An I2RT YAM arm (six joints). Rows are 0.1 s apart.
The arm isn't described. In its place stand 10 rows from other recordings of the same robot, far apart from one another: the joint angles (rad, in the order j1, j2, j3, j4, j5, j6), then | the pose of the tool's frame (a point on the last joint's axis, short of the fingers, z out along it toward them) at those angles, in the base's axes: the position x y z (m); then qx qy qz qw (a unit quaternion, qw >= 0).
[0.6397, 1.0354, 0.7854, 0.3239, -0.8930, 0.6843] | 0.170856, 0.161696, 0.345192, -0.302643, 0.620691, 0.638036, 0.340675
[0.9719, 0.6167, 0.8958, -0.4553, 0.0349, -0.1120] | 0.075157, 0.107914, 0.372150, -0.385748, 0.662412, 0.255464, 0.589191
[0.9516, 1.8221, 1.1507, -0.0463, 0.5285, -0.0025] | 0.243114, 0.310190, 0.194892, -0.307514, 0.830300, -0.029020, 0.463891
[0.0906, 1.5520, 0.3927, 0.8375, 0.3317, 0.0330] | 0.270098, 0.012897, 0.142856, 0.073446, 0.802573, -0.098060, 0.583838
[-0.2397, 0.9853, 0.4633, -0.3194, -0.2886, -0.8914] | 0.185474, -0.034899, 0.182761, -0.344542, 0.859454, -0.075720, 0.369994
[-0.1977, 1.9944, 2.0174, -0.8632, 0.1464, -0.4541] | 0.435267, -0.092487, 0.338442, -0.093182, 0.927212, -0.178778, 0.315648
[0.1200, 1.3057, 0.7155, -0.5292, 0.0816, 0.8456] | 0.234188, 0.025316, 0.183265, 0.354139, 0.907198, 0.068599, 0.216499
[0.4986, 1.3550, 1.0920, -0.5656, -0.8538, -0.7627] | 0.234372, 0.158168, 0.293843, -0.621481, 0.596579, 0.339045, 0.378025
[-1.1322, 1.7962, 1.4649, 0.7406, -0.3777, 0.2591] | 0.193832, -0.382313, 0.390487, 0.224888, 0.514264, -0.253873, 0.787723
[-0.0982, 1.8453, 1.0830, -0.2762, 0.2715, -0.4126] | 0.362460, -0.045301, 0.148507, -0.114496, 0.949701, -0.192169, 0.219158
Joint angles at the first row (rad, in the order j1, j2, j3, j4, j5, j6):
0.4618, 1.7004, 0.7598, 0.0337, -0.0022, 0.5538
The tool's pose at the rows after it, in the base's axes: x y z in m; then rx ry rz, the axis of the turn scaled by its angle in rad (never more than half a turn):
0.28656 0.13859 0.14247 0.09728 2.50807 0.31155
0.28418 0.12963 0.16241 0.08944 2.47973 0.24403
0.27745 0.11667 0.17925 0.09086 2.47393 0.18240
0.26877 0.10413 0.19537 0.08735 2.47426 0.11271
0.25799 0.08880 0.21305 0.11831 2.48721 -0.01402
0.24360 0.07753 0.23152 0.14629 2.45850 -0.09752
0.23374 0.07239 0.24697 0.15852 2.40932 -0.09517
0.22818 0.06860 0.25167 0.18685 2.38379 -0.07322
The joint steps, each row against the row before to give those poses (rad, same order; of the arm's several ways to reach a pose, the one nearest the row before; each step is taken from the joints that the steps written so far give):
-0.0027, -0.0290, 0.0500, -0.0879, 0.0794, -0.0434
-0.0174, -0.0704, 0.0138, -0.0723, 0.0440, -0.0386
-0.0260, -0.0765, 0.0018, -0.0845, 0.0284, -0.0341
-0.0237, -0.0751, 0.0051, -0.0932, 0.0323, -0.0364
-0.0276, -0.0744, 0.0219, -0.1374, 0.0729, -0.0220
-0.0124, -0.0897, 0.0050, -0.0891, 0.0654, -0.0104
-0.0037, -0.0711, 0.0016, -0.0247, 0.0157, -0.0053
-0.0076, -0.0386, -0.0121, 0.0013, -0.0045, 0.0139

